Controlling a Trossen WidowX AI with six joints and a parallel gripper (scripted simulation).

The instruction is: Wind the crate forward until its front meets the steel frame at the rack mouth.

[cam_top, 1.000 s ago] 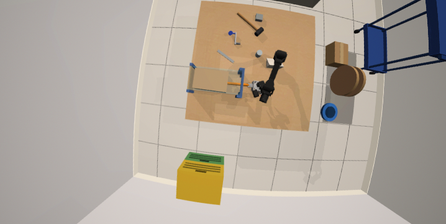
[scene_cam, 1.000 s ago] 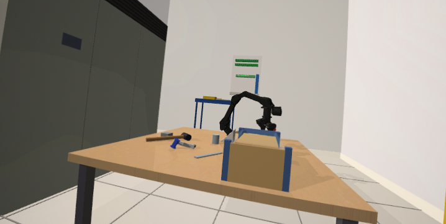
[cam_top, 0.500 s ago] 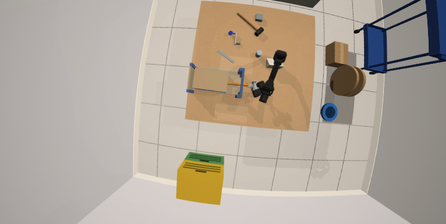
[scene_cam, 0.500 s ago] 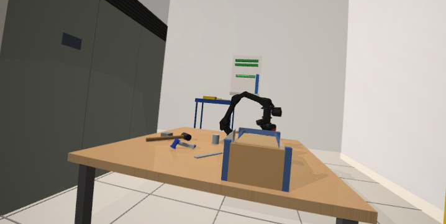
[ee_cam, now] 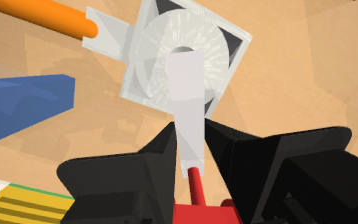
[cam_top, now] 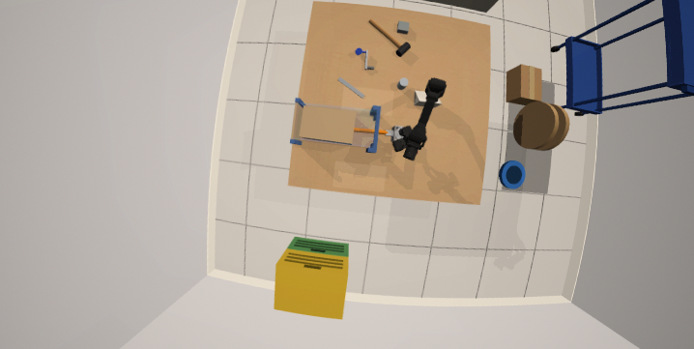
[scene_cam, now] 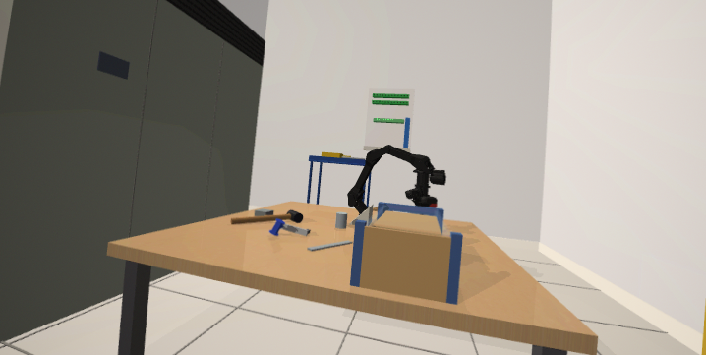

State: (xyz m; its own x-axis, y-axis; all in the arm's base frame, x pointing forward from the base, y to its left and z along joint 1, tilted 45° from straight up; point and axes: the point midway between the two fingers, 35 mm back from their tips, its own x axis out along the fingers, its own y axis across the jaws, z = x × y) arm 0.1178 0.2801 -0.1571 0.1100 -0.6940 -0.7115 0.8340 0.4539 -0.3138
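The red-knobbed crank handle lies 2 cm above my gripper tip, 1 cm to the left of it and 1 cm behind it. Round my gripper tip: blue steel frame: 19 cm ahead, 3 cm to the right, 1 cm above; then red grip: 5 cm to the left, 4 cm above, 3 cm behind; then hand winch: 6 cm below, 5 cm to the right, 1 cm ahead.
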